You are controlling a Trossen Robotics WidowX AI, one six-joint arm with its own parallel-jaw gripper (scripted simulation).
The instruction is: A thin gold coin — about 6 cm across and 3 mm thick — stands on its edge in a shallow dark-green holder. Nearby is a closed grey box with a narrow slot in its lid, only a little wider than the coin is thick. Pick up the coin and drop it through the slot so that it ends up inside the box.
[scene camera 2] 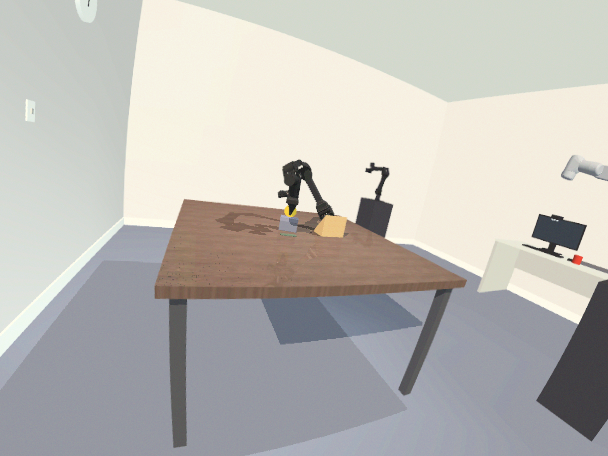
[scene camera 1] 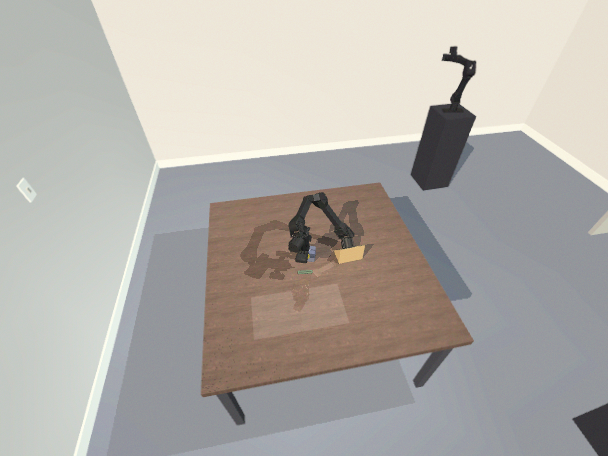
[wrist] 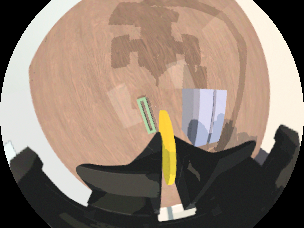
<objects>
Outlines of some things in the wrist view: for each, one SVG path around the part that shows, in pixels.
The gripper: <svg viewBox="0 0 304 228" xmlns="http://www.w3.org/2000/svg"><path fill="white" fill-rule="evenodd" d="M301 143L299 131L280 123L275 131L275 146L272 146L261 166L251 157L256 146L253 139L231 149L211 153L173 135L176 143L177 191L184 210L196 207L196 214L168 221L159 221L163 189L161 133L153 135L144 147L143 153L129 165L99 166L81 163L76 166L76 174L80 175L85 185L92 190L87 201L88 206L80 205L59 190L52 179L44 174L44 170L41 170L44 163L31 147L25 146L27 149L13 155L8 165L29 205L52 228L252 228L265 217L283 193L295 169Z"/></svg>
A gold coin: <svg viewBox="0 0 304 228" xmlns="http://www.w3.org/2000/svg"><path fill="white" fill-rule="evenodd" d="M160 110L159 131L163 135L163 147L161 147L161 153L163 153L163 174L165 183L173 185L176 177L175 138L173 138L171 118L169 118L167 110Z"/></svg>
</objects>
